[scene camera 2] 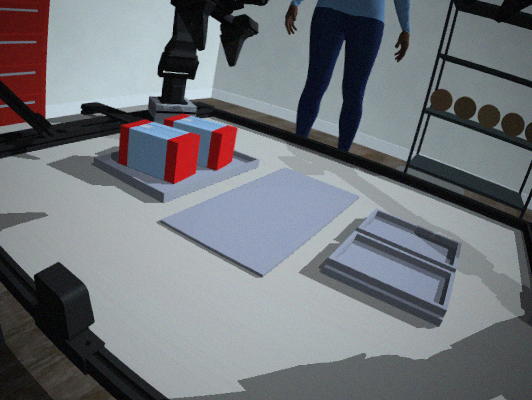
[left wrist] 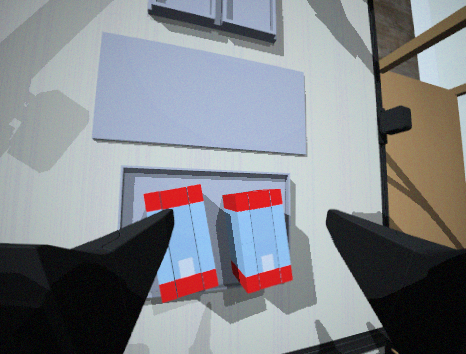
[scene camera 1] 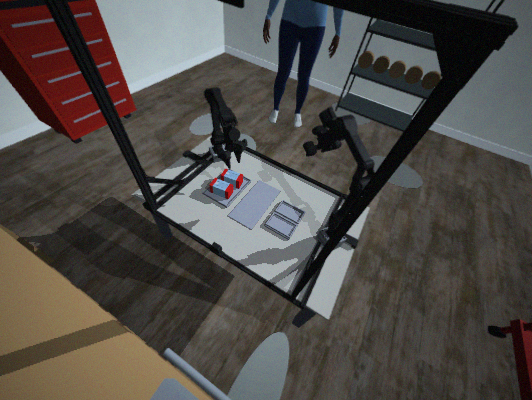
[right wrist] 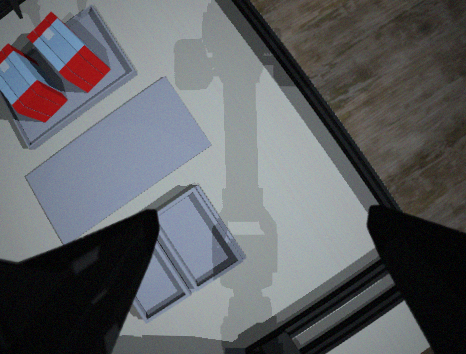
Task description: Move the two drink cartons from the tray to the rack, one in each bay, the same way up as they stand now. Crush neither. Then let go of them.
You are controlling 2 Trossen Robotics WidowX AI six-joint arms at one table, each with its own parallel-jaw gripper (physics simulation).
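Pixels of known places: left gripper, fingertip midpoint: [scene camera 2: 217, 58] [left wrist: 250, 216] [scene camera 1: 234, 165]; right gripper, fingertip midpoint: [scene camera 2: 482, 13] [scene camera 1: 314, 153] [right wrist: 262, 218]; left arm's base at its link origin: [scene camera 2: 172, 101] [scene camera 1: 218, 149].
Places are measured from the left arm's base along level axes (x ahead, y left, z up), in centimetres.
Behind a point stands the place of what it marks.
Observation:
Two light-blue cartons with red ends lie side by side on the tray [scene camera 1: 227, 204] @(x 41.5, y -9.7, z -5.1 cm) [scene camera 2: 162, 192] @(x 43.0, y -10.9, z -4.0 cm) [left wrist: 205, 171] @(x 35.6, y 1.1, z -4.2 cm): the nearer one [scene camera 1: 221, 188] @(x 34.4, y -10.4, z 1.8 cm) [scene camera 2: 147, 152] @(x 33.9, y -11.7, z -1.3 cm) [left wrist: 261, 240] @(x 31.3, y -9.2, z 1.8 cm) [right wrist: 22, 80] @(x 32.4, y -7.4, z 1.8 cm) and the farther one [scene camera 1: 232, 178] @(x 29.4, y -1.7, z 1.8 cm) [scene camera 2: 192, 124] @(x 27.6, y -2.7, z 1.9 cm) [left wrist: 187, 245] @(x 26.4, y -1.5, z 1.8 cm) [right wrist: 67, 50] @(x 27.8, y 1.1, z 1.8 cm). A white patch shows on top of each. The two-bay rack [scene camera 1: 283, 218] @(x 63.6, y 15.6, z -3.9 cm) [scene camera 2: 407, 250] @(x 63.7, y 17.9, z -3.8 cm) [left wrist: 218, 15] @(x 58.9, y 14.0, z -4.6 cm) [right wrist: 173, 266] @(x 65.8, y 17.7, z -4.2 cm) holds no carton. My left gripper [scene camera 1: 234, 164] @(x 31.7, y -1.4, z 14.4 cm) [left wrist: 250, 216] @(x 31.7, y -1.4, z 14.4 cm) is open and empty above the tray; one finger partly hides the farther carton in its wrist view. My right gripper [scene camera 1: 309, 146] @(x 54.0, y 31.7, z 31.5 cm) [right wrist: 262, 218] @(x 54.0, y 31.7, z 31.5 cm) is open and empty, high near the rack.
A flat grey-blue plate [scene camera 1: 254, 205] [scene camera 2: 265, 220] [left wrist: 200, 100] [right wrist: 117, 160] lies between tray and rack. Dark frame rails border the table, and frame posts rise at its sides. A black block [scene camera 2: 65, 300] @(x 68.6, y -24.7, z -0.5 cm) [left wrist: 396, 120] @(x 65.2, y -24.2, z -1.4 cm) sits on the front rail. A person [scene camera 1: 300, 55] stands behind the table.

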